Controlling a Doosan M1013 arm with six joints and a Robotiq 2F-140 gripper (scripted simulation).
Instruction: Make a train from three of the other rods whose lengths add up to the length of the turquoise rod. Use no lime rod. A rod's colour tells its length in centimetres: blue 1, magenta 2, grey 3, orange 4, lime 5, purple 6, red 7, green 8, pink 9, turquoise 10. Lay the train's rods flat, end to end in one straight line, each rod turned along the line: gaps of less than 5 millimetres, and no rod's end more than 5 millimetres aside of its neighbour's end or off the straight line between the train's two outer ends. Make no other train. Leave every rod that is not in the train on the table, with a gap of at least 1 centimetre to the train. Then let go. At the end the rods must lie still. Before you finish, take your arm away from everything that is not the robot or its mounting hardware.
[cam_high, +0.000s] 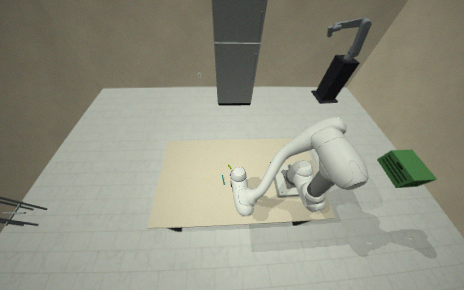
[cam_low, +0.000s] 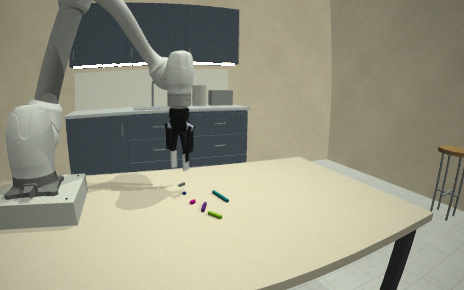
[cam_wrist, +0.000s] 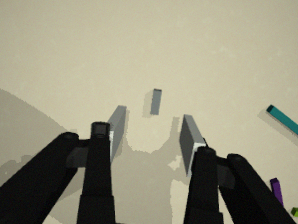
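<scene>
The grey rod is 10 cm below my hand. Also, from my hand: turquoise rod (9 cm ahead, 16 cm to the right, 10 cm below); small blue rod (1 cm behind, 9 cm to the right, 10 cm below); magenta rod (1 cm behind, 18 cm to the right, 10 cm below).
</scene>
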